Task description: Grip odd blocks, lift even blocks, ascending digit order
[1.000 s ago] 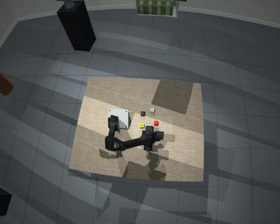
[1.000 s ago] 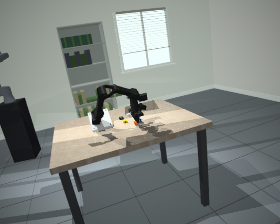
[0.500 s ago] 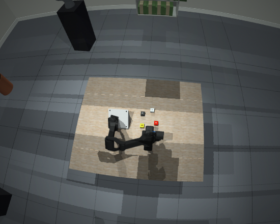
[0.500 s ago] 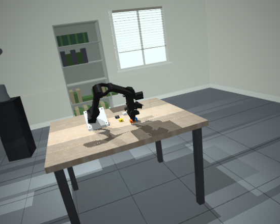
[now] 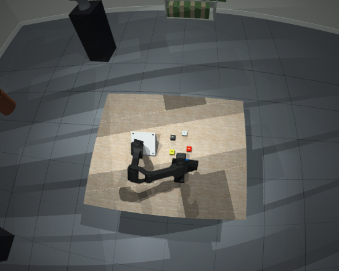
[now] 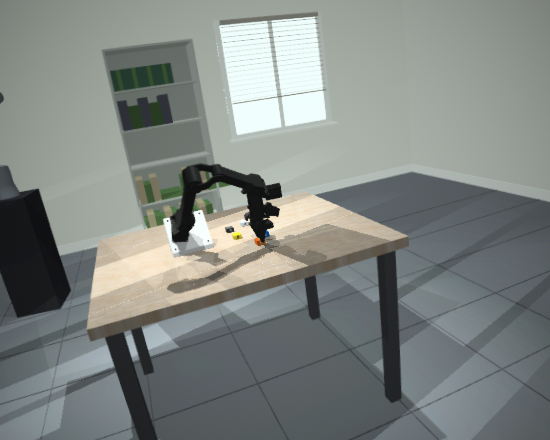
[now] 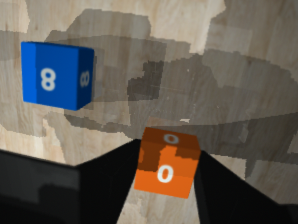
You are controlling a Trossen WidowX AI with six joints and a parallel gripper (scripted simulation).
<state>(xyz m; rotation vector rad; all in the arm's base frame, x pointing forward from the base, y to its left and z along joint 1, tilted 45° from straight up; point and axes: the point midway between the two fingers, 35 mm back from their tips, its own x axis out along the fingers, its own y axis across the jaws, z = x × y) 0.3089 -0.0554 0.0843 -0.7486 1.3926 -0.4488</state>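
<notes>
The orange block is 1 cm behind my gripper tip. Also, from my gripper tip: yellow block: 8 cm behind, 12 cm to the left; then red block: 2 cm ahead, 16 cm to the left; then blue block: 2 cm ahead, 7 cm to the left.
</notes>
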